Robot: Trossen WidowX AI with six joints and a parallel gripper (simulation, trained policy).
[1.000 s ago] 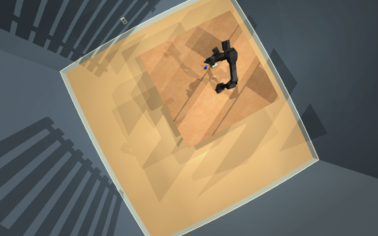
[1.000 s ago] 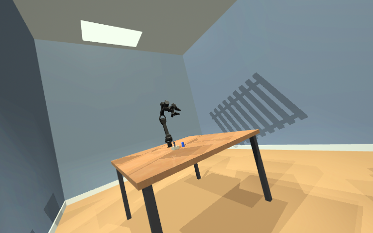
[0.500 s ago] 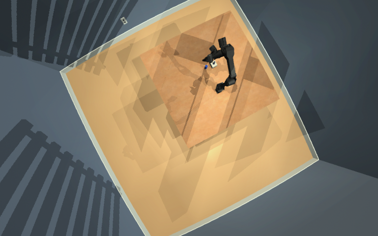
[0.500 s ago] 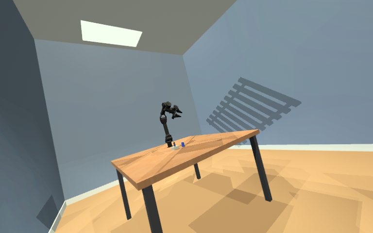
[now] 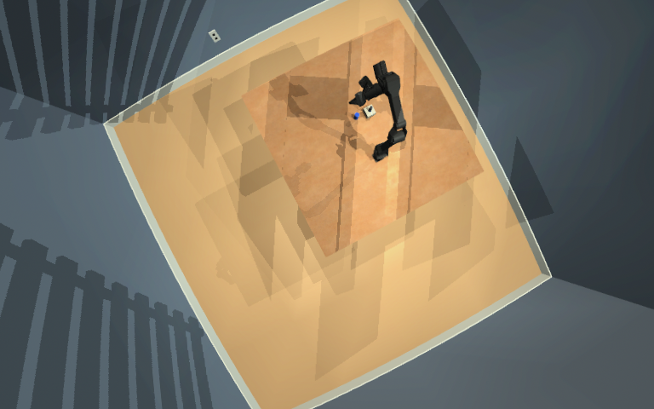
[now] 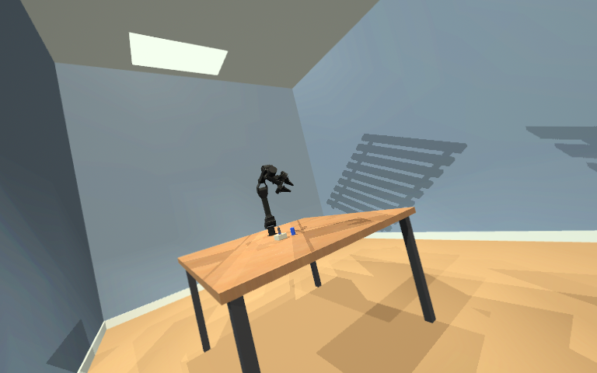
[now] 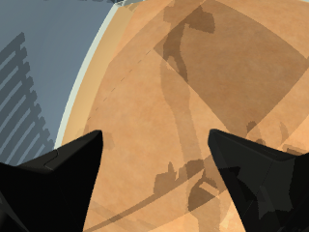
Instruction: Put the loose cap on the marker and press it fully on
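Right now the blue cap is 20 mm ahead of my gripper tip, 90 mm to the right of it and 290 mm below it. Round my gripper tip: white holder block: 10 mm ahead, 190 mm to the right, 300 mm below.
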